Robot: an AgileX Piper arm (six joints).
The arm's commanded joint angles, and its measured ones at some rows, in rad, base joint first. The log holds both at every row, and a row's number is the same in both.
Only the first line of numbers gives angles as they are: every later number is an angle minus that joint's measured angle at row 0.
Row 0, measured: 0.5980, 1.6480, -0.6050, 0.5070, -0.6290, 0.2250
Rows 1 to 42, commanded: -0.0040, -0.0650, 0.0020, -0.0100, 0.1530, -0.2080; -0.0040, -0.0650, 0.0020, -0.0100, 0.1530, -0.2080; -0.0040, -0.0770, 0.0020, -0.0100, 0.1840, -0.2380; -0.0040, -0.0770, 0.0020, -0.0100, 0.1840, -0.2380; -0.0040, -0.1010, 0.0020, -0.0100, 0.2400, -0.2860; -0.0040, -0.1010, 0.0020, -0.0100, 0.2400, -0.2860; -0.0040, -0.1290, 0.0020, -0.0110, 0.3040, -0.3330; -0.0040, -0.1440, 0.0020, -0.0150, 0.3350, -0.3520; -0.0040, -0.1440, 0.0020, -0.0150, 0.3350, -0.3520; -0.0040, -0.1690, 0.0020, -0.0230, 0.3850, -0.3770; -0.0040, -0.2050, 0.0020, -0.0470, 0.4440, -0.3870; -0.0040, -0.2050, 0.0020, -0.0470, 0.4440, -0.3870; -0.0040, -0.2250, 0.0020, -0.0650, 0.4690, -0.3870; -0.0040, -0.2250, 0.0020, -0.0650, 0.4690, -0.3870; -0.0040, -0.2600, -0.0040, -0.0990, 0.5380, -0.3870; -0.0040, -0.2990, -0.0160, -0.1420, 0.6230, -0.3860; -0.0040, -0.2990, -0.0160, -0.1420, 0.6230, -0.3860; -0.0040, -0.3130, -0.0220, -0.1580, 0.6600, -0.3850; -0.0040, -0.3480, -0.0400, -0.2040, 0.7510, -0.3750; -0.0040, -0.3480, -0.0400, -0.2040, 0.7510, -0.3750; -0.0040, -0.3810, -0.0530, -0.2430, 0.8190, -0.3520; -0.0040, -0.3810, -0.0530, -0.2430, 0.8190, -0.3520; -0.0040, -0.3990, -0.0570, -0.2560, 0.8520, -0.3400; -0.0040, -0.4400, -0.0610, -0.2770, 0.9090, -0.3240; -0.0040, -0.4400, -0.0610, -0.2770, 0.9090, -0.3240; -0.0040, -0.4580, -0.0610, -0.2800, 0.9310, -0.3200; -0.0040, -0.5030, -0.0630, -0.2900, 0.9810, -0.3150; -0.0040, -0.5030, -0.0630, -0.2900, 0.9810, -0.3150; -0.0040, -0.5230, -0.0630, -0.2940, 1.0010, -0.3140; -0.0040, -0.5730, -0.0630, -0.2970, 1.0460, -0.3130; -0.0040, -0.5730, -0.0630, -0.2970, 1.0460, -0.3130; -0.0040, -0.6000, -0.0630, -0.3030, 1.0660, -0.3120; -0.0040, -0.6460, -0.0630, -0.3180, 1.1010, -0.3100; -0.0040, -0.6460, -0.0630, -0.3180, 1.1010, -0.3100; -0.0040, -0.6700, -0.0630, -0.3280, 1.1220, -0.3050; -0.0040, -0.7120, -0.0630, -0.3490, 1.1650, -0.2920; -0.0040, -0.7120, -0.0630, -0.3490, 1.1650, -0.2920; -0.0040, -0.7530, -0.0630, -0.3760, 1.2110, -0.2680; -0.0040, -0.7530, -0.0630, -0.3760, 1.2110, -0.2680; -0.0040, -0.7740, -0.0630, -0.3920, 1.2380, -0.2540; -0.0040, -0.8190, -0.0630, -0.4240, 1.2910, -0.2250; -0.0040, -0.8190, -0.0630, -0.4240, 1.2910, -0.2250
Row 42, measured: 0.0000, -0.7620, -0.0570, -0.3770, 1.2170, -0.2660
